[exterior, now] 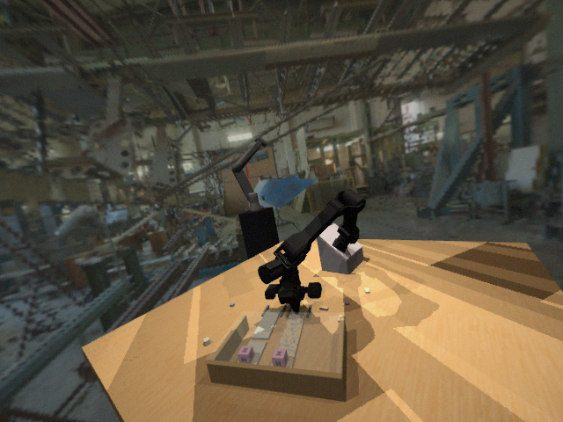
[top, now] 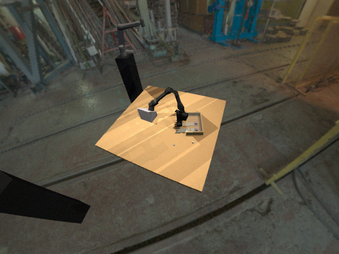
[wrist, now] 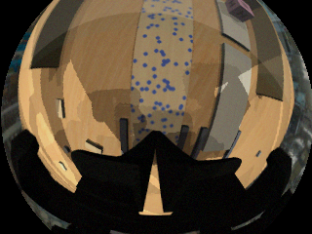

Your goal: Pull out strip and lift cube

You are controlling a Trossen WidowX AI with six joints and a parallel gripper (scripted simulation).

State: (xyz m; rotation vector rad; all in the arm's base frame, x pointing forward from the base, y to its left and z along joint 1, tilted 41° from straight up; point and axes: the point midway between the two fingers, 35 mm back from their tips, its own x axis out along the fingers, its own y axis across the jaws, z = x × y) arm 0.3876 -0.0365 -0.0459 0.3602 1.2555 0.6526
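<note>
Right now my gripper tip is 90 mm short of the speckled strip and 30 mm to the right of it.
</note>
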